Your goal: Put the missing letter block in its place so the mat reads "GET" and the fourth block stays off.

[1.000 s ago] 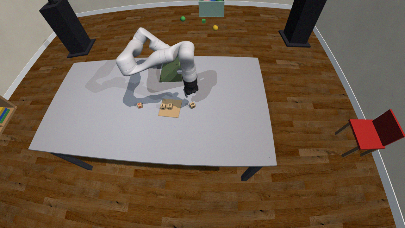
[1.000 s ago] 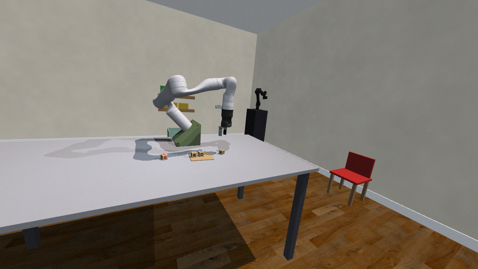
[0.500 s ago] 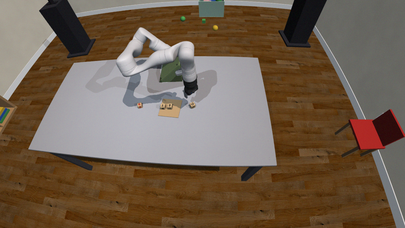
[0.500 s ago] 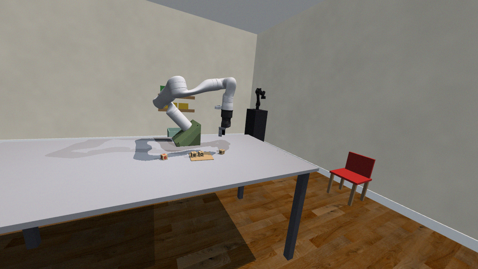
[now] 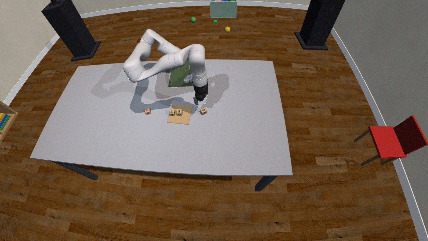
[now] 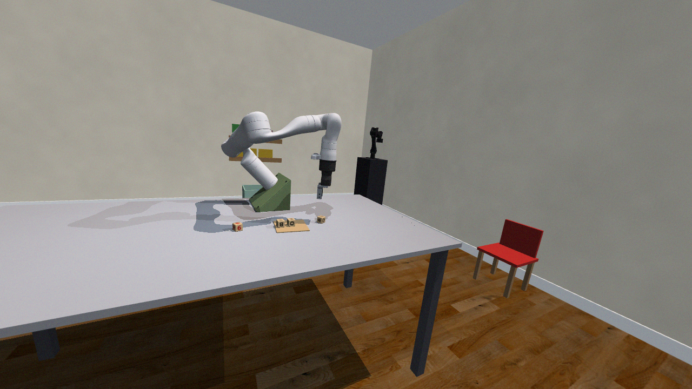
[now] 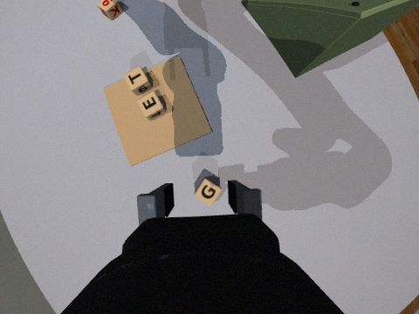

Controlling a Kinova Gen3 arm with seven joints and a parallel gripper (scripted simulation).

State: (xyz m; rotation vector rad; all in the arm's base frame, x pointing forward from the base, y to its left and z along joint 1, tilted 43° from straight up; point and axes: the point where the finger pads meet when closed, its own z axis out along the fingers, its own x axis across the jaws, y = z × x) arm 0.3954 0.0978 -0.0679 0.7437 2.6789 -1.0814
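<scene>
My gripper is now 20 mm to the right of the G block and 130 mm above it. From my hand the other things lie so: tan mat: 140 mm to the right, 140 mm below.
</scene>
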